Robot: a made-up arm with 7 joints.
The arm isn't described. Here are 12 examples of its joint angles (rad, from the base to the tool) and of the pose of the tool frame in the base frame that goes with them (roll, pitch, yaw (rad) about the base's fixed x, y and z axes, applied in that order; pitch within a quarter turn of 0, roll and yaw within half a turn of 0; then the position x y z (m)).
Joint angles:
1: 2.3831 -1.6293 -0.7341 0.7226 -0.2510 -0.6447 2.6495
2: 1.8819 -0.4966 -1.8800 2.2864 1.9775 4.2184 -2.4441
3: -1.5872 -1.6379 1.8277 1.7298 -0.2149 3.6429 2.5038
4: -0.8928 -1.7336 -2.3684 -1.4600 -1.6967 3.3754 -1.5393
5: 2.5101 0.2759 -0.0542 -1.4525 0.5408 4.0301 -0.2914
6: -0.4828 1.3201 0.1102 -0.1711 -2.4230 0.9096 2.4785
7: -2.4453 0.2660 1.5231 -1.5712 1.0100 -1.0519 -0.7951
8: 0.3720 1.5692 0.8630 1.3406 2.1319 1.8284 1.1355
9: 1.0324 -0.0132 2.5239 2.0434 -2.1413 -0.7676 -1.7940
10: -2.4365 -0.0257 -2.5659 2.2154 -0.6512 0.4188 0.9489
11: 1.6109 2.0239 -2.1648 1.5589 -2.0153 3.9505 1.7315
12: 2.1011 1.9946 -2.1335 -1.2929 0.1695 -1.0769 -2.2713
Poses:
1: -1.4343 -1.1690 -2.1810 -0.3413 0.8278 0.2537
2: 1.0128 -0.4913 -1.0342 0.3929 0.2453 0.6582
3: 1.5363 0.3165 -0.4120 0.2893 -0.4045 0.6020
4: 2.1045 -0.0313 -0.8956 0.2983 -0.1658 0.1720
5: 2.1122 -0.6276 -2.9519 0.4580 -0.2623 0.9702
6: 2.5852 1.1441 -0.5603 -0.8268 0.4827 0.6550
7: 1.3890 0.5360 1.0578 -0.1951 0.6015 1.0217
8: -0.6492 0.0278 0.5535 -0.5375 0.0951 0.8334
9: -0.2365 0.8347 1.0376 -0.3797 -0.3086 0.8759
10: 2.5799 -0.2522 0.7388 0.0659 0.5605 0.7495
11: 0.2815 0.0253 -1.1415 0.4886 -0.4079 0.1276
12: 2.4496 -0.8677 1.3532 0.0929 -0.7267 0.5061
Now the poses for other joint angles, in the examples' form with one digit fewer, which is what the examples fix.
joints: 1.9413 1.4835 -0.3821 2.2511 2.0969 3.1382 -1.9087
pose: -2.478 -0.612 -0.109 0.162 -0.080 0.862
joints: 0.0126 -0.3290 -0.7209 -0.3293 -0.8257 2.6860 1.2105
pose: 1.318 0.261 3.116 0.110 0.084 1.339
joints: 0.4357 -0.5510 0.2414 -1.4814 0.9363 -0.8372 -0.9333
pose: 1.617 -0.027 2.794 -0.054 -0.196 1.288
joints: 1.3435 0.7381 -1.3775 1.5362 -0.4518 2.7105 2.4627
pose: 0.056 0.380 -0.693 0.416 -0.416 1.019
